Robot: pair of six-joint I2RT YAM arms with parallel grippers.
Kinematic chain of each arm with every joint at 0, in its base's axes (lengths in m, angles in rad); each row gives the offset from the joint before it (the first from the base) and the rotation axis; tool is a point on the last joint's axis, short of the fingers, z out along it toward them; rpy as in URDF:
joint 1: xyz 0 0 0.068 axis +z
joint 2: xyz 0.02 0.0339 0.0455 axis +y
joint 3: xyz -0.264 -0.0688 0 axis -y
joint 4: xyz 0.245 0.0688 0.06 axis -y
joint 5: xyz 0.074 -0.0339 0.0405 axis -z
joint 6: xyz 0.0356 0 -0.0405 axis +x
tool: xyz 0 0 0 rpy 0 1.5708 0
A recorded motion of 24 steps. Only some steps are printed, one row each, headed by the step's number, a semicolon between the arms.
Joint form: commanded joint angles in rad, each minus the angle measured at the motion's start. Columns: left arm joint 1, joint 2, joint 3, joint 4, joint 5, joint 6; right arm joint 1, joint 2, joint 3, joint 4, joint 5, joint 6.
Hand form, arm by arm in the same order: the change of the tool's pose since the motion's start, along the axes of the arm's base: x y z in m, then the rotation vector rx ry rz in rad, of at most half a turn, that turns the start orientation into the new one. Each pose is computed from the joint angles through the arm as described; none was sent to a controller.
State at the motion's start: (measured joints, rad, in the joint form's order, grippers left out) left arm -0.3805 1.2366 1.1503 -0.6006 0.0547 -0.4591; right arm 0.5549 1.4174 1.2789 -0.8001 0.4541 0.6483
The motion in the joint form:
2: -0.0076 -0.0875 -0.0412 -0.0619 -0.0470 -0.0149; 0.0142 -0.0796 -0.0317 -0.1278 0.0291 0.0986
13: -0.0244 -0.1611 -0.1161 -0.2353 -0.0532 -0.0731; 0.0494 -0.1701 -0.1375 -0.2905 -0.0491 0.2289
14: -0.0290 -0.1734 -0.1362 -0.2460 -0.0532 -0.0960; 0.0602 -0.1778 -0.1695 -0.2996 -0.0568 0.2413
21: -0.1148 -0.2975 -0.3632 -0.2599 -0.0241 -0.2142; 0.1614 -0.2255 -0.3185 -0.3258 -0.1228 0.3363
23: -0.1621 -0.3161 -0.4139 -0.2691 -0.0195 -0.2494; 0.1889 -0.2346 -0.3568 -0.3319 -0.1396 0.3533
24: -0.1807 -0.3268 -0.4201 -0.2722 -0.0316 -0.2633; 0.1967 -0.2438 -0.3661 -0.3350 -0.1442 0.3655
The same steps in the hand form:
2: -0.0229 0.0090 0.0016 0.0233 0.0079 0.0380; -0.0263 -0.0130 0.0036 0.0023 0.0432 -0.0750
13: -0.0528 0.0176 -0.0208 0.0603 0.1831 0.0650; -0.0643 -0.0249 -0.0163 0.0314 0.2136 -0.1097
14: -0.0569 0.0183 -0.0255 0.0539 0.2064 0.0769; -0.0694 -0.0252 -0.0243 0.0223 0.2430 -0.1081
21: -0.0955 0.0177 -0.0763 0.0292 0.3541 0.0638; -0.1010 -0.0204 -0.0588 0.0225 0.3714 -0.0747
23: -0.1059 0.0142 -0.0896 0.0362 0.4014 0.0443; -0.1091 -0.0197 -0.0679 0.0132 0.4067 -0.0614
24: -0.1091 0.0131 -0.0901 0.0388 0.3986 0.0443; -0.1121 -0.0202 -0.0690 0.0188 0.4109 -0.0632

